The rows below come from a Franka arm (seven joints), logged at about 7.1 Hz.
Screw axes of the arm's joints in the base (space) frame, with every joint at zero. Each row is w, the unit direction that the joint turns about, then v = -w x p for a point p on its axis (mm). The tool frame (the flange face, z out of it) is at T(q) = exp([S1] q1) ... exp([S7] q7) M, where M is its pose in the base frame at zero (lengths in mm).
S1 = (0, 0, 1, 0, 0, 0)
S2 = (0, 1, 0, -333, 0, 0)
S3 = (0, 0, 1, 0, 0, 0)
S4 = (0, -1, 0, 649, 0, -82.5)
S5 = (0, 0, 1, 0, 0, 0)
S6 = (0, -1, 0, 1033, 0, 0)
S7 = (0, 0, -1, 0, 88, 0)
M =
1 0 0 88
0 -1 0 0
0 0 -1 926
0 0 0 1
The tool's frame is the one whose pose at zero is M.
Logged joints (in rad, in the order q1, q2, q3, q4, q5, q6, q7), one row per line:
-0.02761, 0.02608, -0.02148, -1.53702, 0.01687, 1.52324, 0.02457
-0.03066, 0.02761, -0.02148, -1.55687, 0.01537, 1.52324, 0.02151
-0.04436, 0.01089, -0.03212, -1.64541, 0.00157, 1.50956, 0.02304
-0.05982, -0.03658, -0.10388, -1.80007, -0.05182, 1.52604, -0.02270
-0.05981, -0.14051, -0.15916, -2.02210, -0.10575, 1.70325, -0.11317
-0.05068, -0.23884, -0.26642, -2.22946, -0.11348, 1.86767, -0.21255
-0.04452, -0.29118, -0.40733, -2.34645, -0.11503, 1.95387, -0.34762
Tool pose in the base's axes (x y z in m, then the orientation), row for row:
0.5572, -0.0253, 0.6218, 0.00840, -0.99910, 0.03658, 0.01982
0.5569, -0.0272, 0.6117, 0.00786, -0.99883, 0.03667, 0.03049
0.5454, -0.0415, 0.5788, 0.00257, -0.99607, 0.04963, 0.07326
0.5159, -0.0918, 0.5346, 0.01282, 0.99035, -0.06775, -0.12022
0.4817, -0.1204, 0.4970, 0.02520, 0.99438, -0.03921, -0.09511
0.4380, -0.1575, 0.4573, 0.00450, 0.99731, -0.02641, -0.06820
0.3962, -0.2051, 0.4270, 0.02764, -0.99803, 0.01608, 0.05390
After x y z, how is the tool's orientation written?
As a quaternion, w x y z.
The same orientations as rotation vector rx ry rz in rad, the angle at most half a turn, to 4 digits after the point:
-3.1221, 0.1143, 0.0619
-3.1223, 0.1146, 0.0953
-3.1241, 0.1557, 0.2298
3.0861, -0.2111, -0.3746
3.0748, -0.1212, -0.2941
3.1242, -0.0827, -0.2136
-3.0814, 0.0496, 0.1664

